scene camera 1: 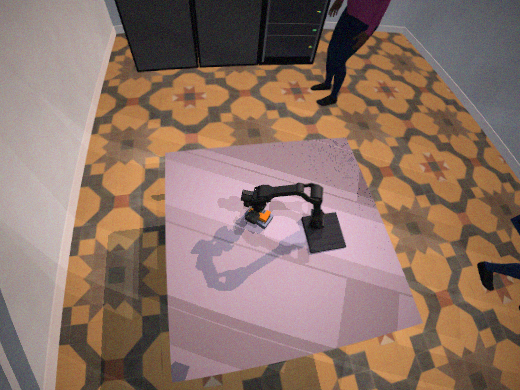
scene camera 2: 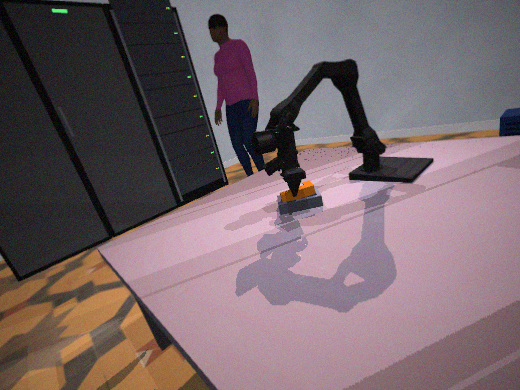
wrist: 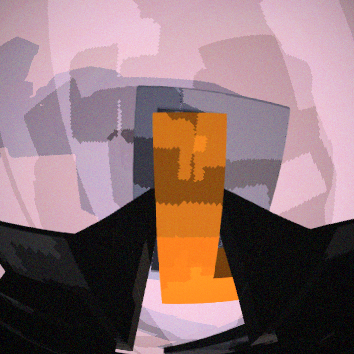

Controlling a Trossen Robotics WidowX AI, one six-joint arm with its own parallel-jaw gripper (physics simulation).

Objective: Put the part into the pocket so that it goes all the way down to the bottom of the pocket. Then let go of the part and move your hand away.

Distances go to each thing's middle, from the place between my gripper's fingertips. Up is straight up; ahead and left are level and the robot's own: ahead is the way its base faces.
Labels:
My hand is 20 mm past the grey pocket block (wrist: 256, 129) and 30 mm above it. The rest, counted from my hand: orange part (wrist: 189, 148) (20 mm behind, 10 mm to the left).

